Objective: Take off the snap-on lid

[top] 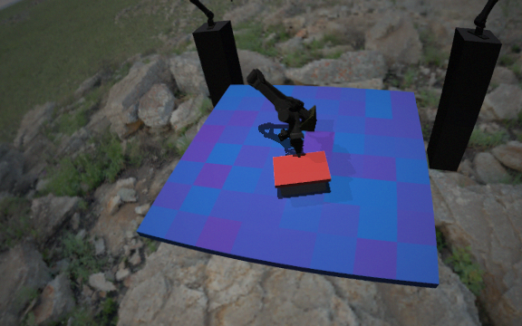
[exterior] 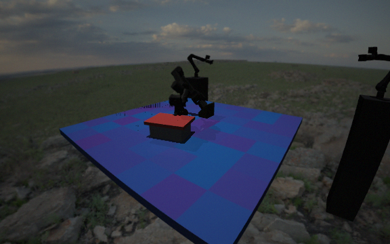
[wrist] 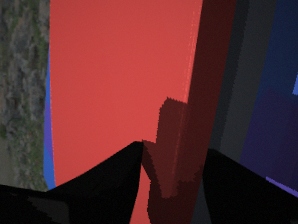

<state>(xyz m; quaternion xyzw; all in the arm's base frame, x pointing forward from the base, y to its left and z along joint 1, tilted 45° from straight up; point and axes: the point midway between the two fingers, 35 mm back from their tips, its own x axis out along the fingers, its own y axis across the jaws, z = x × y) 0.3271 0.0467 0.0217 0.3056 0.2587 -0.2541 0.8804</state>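
The red lid lies 70 mm ahead of my gripper tip and 20 mm to the left of it. The rest, counted from my gripper tip: storage box (70 mm ahead, 40 mm below, 20 mm to the left).
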